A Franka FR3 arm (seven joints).
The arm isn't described. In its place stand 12 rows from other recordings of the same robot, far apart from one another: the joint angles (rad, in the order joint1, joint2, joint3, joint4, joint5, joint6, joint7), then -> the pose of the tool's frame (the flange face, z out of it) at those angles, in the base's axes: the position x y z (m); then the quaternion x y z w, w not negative.
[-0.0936, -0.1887, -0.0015, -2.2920, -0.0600, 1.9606, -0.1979] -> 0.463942 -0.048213 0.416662 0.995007 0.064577 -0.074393 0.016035
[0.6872, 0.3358, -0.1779, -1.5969, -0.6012, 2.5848, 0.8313] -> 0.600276 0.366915 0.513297 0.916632 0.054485 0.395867 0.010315
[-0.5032, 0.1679, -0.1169, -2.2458, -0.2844, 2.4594, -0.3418] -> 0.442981 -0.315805 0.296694 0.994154 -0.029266 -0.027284 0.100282
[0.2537, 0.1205, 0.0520, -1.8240, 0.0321, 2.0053, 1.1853] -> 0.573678 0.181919 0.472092 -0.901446 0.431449 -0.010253 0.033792
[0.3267, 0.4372, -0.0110, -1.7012, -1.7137, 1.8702, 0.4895] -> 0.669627 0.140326 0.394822 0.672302 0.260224 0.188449 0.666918
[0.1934, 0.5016, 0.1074, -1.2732, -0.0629, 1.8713, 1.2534] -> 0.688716 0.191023 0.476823 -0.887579 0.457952 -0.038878 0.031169
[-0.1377, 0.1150, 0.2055, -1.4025, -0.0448, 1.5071, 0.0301] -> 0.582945 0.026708 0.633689 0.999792 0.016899 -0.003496 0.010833
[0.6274, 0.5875, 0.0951, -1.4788, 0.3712, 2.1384, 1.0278] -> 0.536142 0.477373 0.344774 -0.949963 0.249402 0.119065 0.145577
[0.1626, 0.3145, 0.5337, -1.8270, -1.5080, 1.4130, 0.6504] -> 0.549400 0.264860 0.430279 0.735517 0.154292 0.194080 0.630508
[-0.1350, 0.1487, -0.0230, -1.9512, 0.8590, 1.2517, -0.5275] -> 0.511270 0.018010 0.412278 -0.823347 -0.108934 0.213641 0.514383
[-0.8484, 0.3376, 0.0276, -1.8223, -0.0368, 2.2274, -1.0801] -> 0.436311 -0.471835 0.358335 0.989671 0.138917 0.011205 0.033581
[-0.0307, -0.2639, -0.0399, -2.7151, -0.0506, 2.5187, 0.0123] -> 0.399460 -0.027050 0.315154 0.999160 -0.020869 0.033431 0.011199
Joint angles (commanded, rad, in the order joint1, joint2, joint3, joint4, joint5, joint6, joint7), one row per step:
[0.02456 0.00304 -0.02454 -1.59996 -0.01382 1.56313 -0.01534]
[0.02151 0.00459 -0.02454 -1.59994 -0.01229 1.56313 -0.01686]
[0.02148 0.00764 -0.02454 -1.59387 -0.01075 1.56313 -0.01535]
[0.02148 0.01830 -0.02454 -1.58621 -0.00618 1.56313 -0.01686]
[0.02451 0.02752 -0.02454 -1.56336 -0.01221 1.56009 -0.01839]
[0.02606 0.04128 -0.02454 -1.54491 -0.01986 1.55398 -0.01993]
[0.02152 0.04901 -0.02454 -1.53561 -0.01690 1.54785 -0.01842]
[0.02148 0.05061 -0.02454 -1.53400 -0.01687 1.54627 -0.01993]
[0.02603 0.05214 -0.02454 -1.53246 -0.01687 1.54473 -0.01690]
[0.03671 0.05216 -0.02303 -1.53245 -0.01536 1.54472 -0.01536]
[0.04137 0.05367 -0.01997 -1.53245 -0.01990 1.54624 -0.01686]
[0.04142 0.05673 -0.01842 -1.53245 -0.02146 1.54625 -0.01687]
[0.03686 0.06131 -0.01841 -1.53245 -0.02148 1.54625 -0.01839]
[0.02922 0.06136 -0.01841 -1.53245 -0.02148 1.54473 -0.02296]
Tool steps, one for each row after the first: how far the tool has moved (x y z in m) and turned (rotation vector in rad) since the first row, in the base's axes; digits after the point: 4 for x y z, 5 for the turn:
[0.0004 -0.0015 -0.0009 0.00156 0.00155 -0.00158]
[0.0015 -0.0013 0.0003 0.00295 -0.00150 -0.00317]
[0.0047 -0.0008 -0.0020 0.00733 0.00151 -0.00181]
[0.0078 0.0003 0.0033 0.00112 -0.00905 0.00293]
[0.0116 0.0005 0.0037 -0.00681 -0.00760 0.00610]
[0.0134 -0.0017 0.0032 -0.00410 -0.00306 -0.00010]
[0.0137 -0.0018 0.0029 -0.00404 -0.00147 0.00135]
[0.0140 0.0008 0.0026 -0.00420 0.00000 0.00285]
[0.0140 0.0079 0.0026 -0.00267 -0.00001 0.01348]
[0.0145 0.0118 0.0019 -0.00702 -0.00005 0.02279]
[0.0154 0.0125 0.0002 -0.00859 0.00298 0.02443]
[0.0167 0.0100 -0.0024 -0.00866 0.00760 0.02142]
[0.0166 0.0056 -0.0026 -0.00843 0.00929 0.01832]

